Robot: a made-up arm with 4 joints. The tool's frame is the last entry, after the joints.
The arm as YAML. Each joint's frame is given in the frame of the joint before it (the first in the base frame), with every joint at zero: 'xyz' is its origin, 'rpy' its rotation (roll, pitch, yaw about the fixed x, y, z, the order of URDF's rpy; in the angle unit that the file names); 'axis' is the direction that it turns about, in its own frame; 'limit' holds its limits. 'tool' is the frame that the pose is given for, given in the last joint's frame.
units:
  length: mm
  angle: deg
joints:
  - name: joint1
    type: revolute
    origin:
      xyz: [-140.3, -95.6, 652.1]
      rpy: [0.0, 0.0, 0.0]
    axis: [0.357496, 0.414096, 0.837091]
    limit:
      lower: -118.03
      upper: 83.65
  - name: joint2
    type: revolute
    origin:
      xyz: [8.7, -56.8, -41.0]
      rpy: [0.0, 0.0, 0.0]
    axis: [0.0, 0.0, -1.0]
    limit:
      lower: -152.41
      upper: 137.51
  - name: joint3
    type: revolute
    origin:
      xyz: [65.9, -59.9, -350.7]
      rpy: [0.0, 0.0, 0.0]
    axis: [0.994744, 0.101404, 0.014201]
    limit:
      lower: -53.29
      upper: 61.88
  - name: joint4
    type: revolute
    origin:
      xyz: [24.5, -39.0, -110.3]
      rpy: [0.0, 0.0, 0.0]
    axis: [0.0, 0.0, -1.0]
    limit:
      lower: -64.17
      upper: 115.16
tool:
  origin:
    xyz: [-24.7, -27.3, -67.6]
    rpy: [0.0, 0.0, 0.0]
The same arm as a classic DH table. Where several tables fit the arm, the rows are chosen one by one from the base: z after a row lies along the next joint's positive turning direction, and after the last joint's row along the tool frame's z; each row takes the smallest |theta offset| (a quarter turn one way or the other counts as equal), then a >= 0, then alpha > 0; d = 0 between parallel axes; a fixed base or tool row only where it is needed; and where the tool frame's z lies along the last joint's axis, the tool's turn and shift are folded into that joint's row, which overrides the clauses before.
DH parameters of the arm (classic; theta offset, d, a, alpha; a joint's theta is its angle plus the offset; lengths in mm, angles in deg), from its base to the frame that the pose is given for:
base (fixed): -40.8 903.1 -43.7 -33.17
joint1: 0 -368.1 43.7 -146.83
joint2: 43.37 335.5 66.3 90.81
joint3: 0 79.9 41.3 -90.81
joint4: 47.96 0 36.8 180
tool (fixed): 132.14 -178.2 0 0
Joint limits (deg, base to tool): -118.03..83.65 -152.41..137.51 -53.29..61.88 -64.17..115.16

